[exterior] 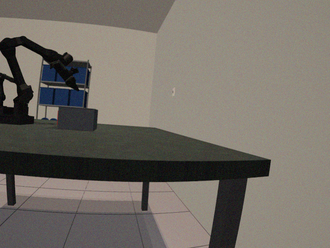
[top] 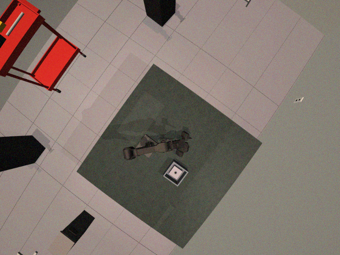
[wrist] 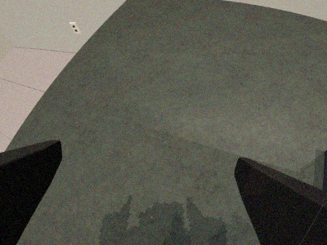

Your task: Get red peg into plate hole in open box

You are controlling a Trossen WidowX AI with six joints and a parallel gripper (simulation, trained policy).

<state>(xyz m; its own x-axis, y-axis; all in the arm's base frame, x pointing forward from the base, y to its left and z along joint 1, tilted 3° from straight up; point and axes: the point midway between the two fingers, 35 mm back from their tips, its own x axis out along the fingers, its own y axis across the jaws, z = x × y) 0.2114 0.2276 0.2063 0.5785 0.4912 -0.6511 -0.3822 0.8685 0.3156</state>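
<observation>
My gripper tip is 60 mm past the red peg, 120 mm to the left of it and 180 mm above it. The rest, counted from my gripper tip: grey box (100 mm ahead, 280 mm to the right, 190 mm below).
</observation>
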